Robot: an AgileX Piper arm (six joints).
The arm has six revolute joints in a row. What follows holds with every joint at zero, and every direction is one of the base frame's.
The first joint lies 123 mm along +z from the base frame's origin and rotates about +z.
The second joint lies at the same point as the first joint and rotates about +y.
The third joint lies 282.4 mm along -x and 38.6 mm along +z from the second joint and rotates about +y.
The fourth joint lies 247.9 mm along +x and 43.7 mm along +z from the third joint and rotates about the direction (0.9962, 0, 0.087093).
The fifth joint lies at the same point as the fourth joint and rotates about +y.
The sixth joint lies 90.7 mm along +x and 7.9 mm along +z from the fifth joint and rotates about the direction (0.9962, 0, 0.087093).
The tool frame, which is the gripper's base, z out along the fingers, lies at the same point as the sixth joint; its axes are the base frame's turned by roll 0, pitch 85.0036 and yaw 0 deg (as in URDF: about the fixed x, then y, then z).
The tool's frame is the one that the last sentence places.
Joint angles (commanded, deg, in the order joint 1, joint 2, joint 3, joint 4, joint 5, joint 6), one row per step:
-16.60, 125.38, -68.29, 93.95, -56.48, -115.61
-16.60, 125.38, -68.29, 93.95, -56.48, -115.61
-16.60, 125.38, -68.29, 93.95, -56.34, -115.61
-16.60, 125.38, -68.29, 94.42, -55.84, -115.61
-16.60, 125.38, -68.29, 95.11, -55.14, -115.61
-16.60, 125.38, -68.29, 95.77, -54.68, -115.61
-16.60, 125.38, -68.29, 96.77, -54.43, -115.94
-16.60, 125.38, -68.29, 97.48, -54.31, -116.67
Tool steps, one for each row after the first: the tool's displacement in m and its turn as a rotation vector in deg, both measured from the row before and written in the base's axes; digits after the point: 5 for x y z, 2 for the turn. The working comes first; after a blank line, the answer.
Tool pose at each row, in the base's axes (x y z in m, rotation vector in deg; the steps are taken from these numbers as rounded here):
0.35512, -0.18486, 0.10362, 19.69, 144.35, -85.87
0.35512, -0.18486, 0.10362, 19.69, 144.35, -85.87
0.35527, -0.18478, 0.10348, 19.62, 144.39, -85.69
0.35536, -0.18430, 0.10260, 19.96, 144.76, -84.81
0.35546, -0.18359, 0.10136, 20.47, 145.27, -83.55
0.35534, -0.18304, 0.10039, 21.06, 145.70, -82.62
0.35468, -0.18245, 0.09936, 21.79, 146.42, -81.87
0.35416, -0.18206, 0.09869, 21.72, 147.18, -81.57

0.00000, 0.00000, 0.00000, 0.00, 0.00, 0.00
0.00015, 0.00008, -0.00014, 0.11, -0.04, 0.09
0.00009, 0.00048, -0.00088, 0.64, -0.23, -0.07
0.00010, 0.00071, -0.00124, 0.92, -0.34, -0.11
-0.00012, 0.00055, -0.00097, 0.72, -0.26, -0.24
-0.00066, 0.00059, -0.00103, 0.76, 0.03, -0.47
-0.00052, 0.00039, -0.00067, 0.48, 0.45, -0.10

